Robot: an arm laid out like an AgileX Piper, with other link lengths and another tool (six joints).
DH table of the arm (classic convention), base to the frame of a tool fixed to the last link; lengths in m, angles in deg. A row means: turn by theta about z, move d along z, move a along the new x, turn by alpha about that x. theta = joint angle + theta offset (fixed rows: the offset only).
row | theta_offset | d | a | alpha
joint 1 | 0.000 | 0.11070 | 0.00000 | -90.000
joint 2 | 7.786 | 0.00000 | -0.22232 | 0.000
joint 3 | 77.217 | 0.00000 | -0.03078 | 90.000
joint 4 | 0.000 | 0.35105 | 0.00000 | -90.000
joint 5 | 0.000 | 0.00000 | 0.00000 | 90.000
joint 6 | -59.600 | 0.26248 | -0.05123 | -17.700
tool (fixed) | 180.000 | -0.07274 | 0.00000 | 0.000
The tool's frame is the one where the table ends.
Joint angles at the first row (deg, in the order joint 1, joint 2, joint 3, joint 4, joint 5, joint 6):
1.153, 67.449, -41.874, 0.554, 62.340, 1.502
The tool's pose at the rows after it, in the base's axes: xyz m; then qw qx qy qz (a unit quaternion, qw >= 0):
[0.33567 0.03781 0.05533 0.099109 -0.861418 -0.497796 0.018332]
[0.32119 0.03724 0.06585 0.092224 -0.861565 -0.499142 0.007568]
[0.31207 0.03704 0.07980 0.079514 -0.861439 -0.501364 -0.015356]
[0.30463 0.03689 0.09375 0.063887 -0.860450 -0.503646 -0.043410]
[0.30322 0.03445 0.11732 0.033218 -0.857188 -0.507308 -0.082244]
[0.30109 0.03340 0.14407 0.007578 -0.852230 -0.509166 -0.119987]
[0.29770 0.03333 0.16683 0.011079 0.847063 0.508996 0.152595]
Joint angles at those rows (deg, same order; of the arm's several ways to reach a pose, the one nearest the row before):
1.154, 61.450, -38.672, -0.307, 64.433, 1.418
1.154, 54.971, -35.326, -0.402, 66.096, 1.418
1.153, 48.463, -32.510, -0.402, 66.774, 1.417
1.153, 41.852, -29.732, -0.402, 66.915, 1.417
1.154, 35.538, -28.383, -1.286, 66.253, 1.385
1.153, 30.167, -28.190, -1.675, 66.183, 1.289
1.152, 25.822, -28.190, -1.674, 66.182, 1.288

